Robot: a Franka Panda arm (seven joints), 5 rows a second.
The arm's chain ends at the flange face. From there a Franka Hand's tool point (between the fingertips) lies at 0.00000 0.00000 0.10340 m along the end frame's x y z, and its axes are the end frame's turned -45 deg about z.
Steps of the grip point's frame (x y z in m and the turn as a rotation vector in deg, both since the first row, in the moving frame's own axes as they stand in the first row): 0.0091, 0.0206, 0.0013, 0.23, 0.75, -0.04; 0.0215, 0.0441, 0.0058, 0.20, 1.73, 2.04; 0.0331, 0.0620, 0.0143, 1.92, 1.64, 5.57; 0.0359, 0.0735, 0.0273, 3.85, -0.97, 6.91; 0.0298, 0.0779, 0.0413, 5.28, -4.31, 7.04; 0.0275, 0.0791, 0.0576, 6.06, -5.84, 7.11
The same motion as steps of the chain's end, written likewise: 0.0203, 0.0094, 0.0013, 0.69, 0.37, -0.04; 0.0444, 0.0184, 0.0058, 1.36, 1.08, 2.04; 0.0674, 0.0250, 0.0144, 2.52, -0.20, 5.57; 0.0833, 0.0306, 0.0275, 2.04, -3.41, 6.91; 0.0883, 0.0360, 0.0420, 0.69, -6.78, 7.04; 0.0905, 0.0377, 0.0587, 0.16, -8.41, 7.11
